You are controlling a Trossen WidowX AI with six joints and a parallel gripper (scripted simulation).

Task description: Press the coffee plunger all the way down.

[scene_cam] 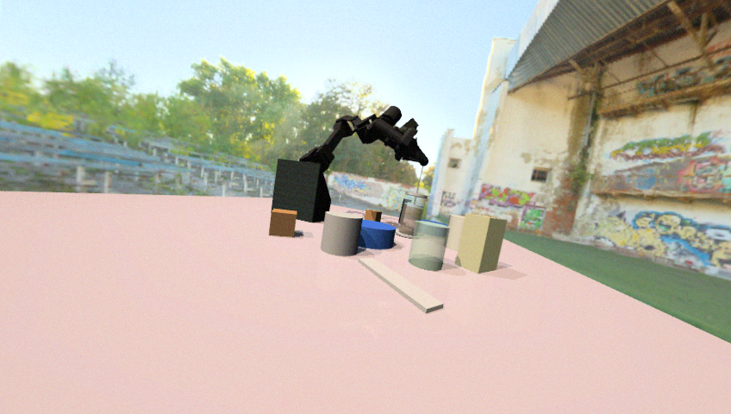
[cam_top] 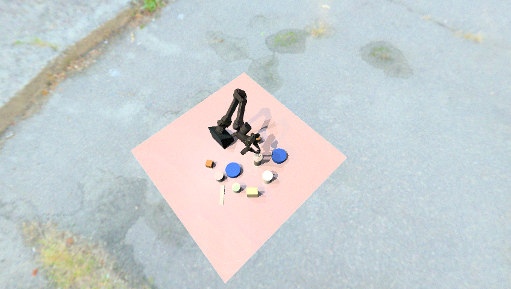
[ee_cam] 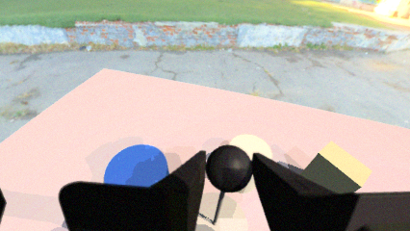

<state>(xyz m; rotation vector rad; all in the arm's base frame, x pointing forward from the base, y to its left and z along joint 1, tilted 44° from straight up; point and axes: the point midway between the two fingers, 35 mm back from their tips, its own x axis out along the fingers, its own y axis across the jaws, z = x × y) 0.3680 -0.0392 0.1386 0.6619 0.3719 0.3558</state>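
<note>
My gripper tip is 13 cm above the coffee press, 2 cm past it and 1 cm to the right of it. Also, from my gripper tip: flat plank: 38 cm to the right, 25 cm below, 1 cm behind.
</note>
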